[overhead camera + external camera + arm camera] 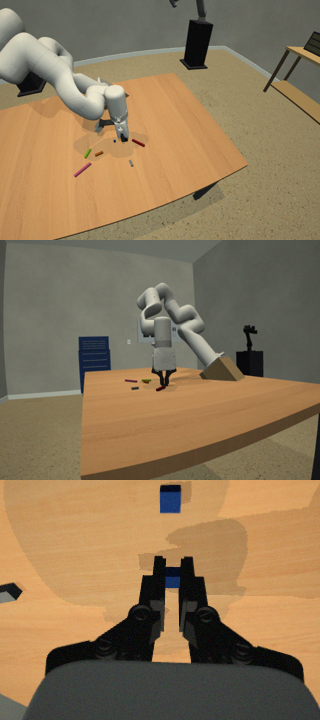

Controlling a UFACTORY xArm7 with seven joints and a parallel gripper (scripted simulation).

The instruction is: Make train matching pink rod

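Right now the grey rod is 140 mm ahead of my hand, 20 mm below it and 10 mm to the left of it. Round my hand: orange rod: 130 mm to the right, 50 mm ahead, 20 mm below; lime rod: 190 mm to the right, 40 mm ahead, 20 mm below; red rod: 60 mm to the left, 40 mm ahead, 20 mm below.
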